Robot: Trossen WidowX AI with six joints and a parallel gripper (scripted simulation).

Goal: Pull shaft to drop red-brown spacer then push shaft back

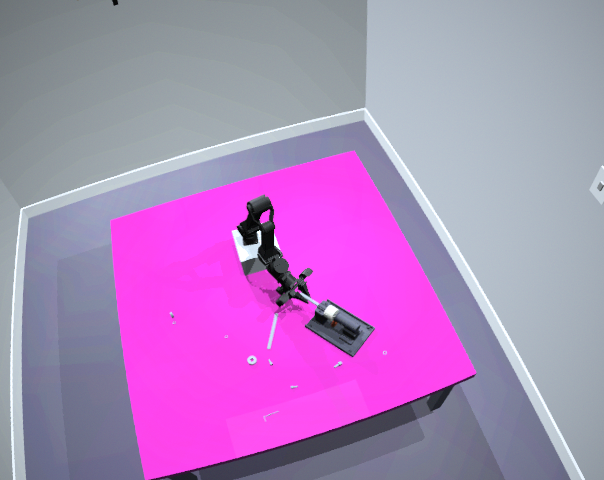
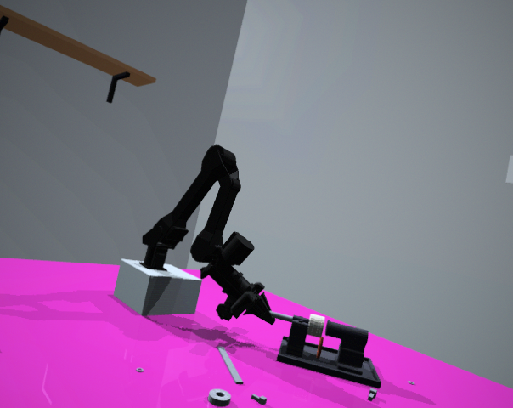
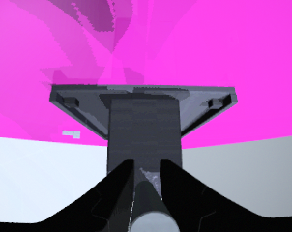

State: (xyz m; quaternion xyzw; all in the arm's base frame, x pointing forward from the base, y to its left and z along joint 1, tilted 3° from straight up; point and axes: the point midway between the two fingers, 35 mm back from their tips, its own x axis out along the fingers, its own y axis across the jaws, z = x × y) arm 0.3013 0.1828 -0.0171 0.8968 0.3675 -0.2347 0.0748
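Now: the grey shaft 2 cm ahead of my gripper tip, 2 cm to the left of it and 2 cm above it. The rest, counted from my gripper tip: grey flat bar: 7 cm ahead, 16 cm to the right, 6 cm below; then white spacer: 7 cm ahead, 7 cm to the left, 2 cm above; then red-brown spacer: 9 cm ahead, 8 cm to the left, 3 cm below.
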